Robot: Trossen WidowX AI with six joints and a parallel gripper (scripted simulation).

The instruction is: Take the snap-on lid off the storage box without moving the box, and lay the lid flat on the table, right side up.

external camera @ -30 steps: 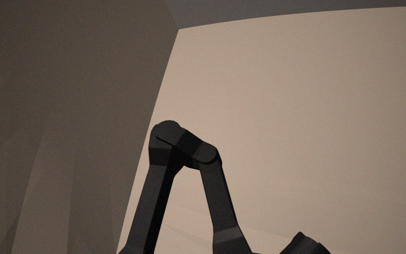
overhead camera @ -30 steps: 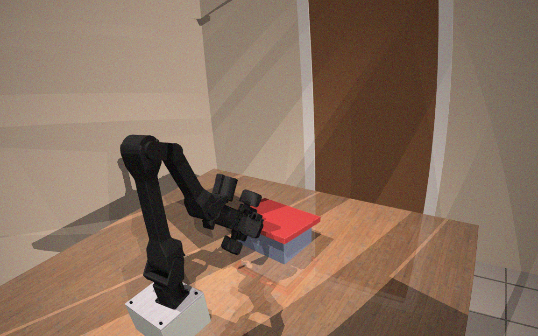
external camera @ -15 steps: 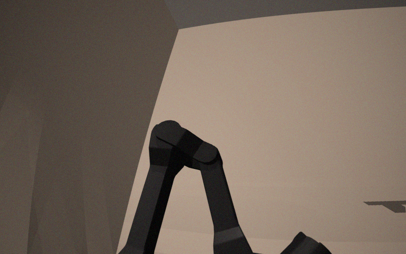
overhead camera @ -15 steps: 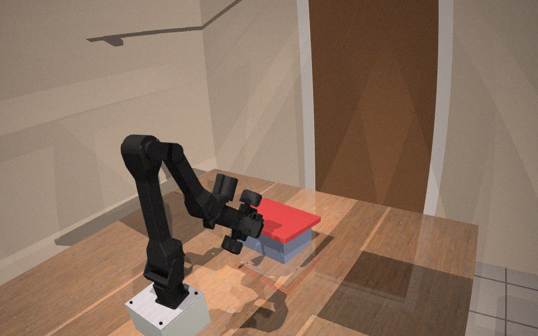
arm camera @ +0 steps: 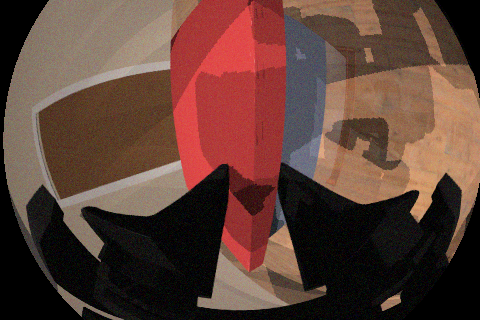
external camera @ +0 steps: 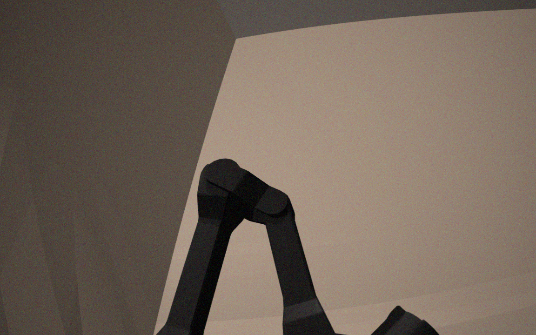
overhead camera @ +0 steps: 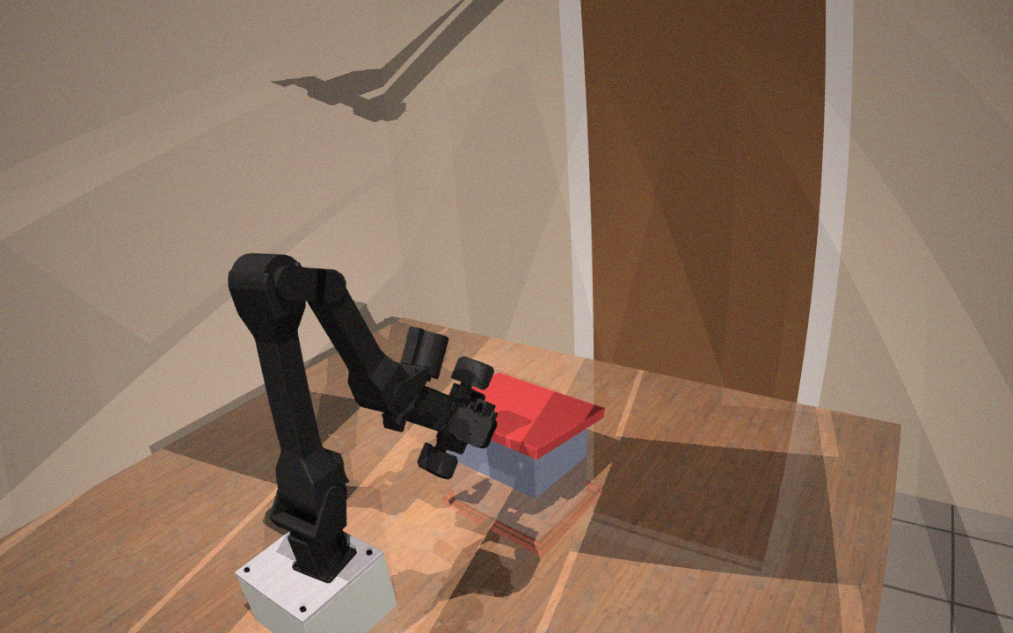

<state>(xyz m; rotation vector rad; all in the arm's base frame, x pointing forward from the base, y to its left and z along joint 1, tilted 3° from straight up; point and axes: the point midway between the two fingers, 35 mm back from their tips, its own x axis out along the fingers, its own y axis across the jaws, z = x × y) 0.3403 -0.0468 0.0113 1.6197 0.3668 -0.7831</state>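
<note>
My gripper tip is 70 mm short of the red lid and 20 mm to the left of it. The rest, counted from my gripper tip: grey-blue storage box: 70 mm ahead, 50 mm below, 20 mm to the right.
</note>
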